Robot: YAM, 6 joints.
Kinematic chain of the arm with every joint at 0, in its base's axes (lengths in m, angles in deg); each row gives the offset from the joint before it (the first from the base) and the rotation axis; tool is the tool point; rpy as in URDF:
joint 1: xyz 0 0 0.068 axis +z
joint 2: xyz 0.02 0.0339 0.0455 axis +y
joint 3: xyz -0.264 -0.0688 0 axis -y
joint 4: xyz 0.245 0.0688 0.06 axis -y
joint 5: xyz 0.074 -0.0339 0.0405 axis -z
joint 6: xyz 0.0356 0 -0.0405 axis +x
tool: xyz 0 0 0 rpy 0 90 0
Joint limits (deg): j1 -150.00..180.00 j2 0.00..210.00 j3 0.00..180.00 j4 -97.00..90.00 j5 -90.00..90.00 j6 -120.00..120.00
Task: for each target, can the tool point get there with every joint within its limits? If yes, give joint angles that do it. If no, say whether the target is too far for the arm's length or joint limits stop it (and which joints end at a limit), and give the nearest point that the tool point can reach.
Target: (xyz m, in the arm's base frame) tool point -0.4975 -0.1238 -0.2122
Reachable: no: joint limits stop it (at a limit: joint 1) | nearest point -0.4975 -0.0356 -0.2122 | short by 0.088 m
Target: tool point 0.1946 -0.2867 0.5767
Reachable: yes | joints 120.47 36.26 130.03 45.36 38.81 53.87
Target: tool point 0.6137 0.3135 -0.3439
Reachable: no: too far | nearest point 0.4806 0.2455 -0.2335 | short by 0.186 m
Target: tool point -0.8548 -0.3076 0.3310
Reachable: no: too far | nearest point -0.5481 -0.2975 0.2637 | short by 0.314 m
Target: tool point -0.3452 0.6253 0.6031
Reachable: no: too far | nearest point -0.2569 0.4653 0.4742 | short by 0.224 m
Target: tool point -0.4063 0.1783 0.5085
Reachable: yes | joints -27.05 35.47 151.91 33.55 46.98 47.12
